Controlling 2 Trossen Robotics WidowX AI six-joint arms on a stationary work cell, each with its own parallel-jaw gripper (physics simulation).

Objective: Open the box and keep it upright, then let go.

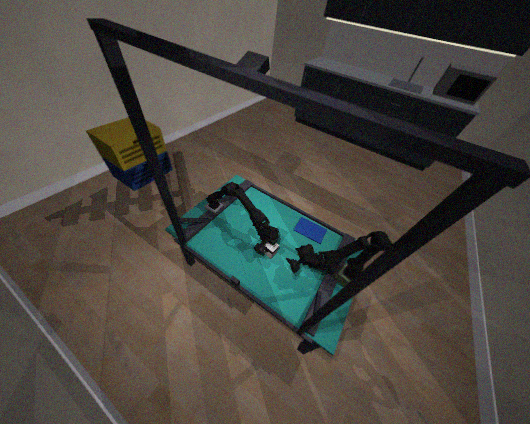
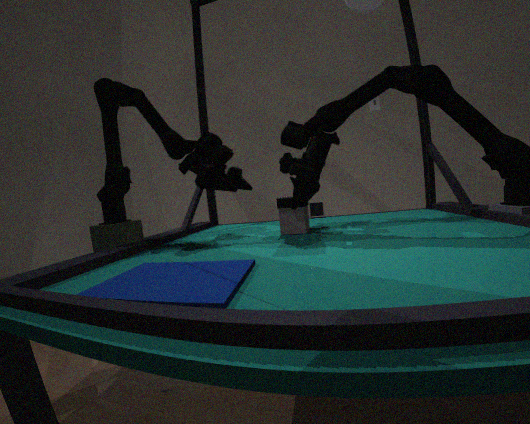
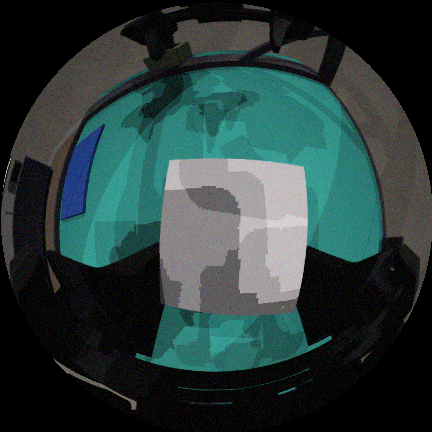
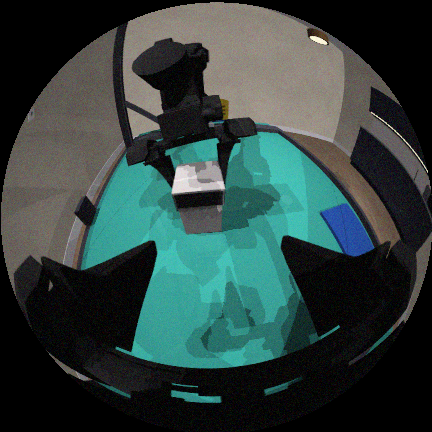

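The box stands upright near the middle of the mat, with a pale flat top, a dark band below it and a grey lower body. No flap stands raised. Its inside is hidden, and I cannot tell whether its bottom touches the mat. My left gripper is shut on the box, one finger at each side of its upper part. My right gripper is open and empty, above the mat and apart from the box.
A blue flat panel lies on the teal mat. A dark raised rim edges the mat. Dark frame posts rise around the work area. A small dark block sits at the rim.
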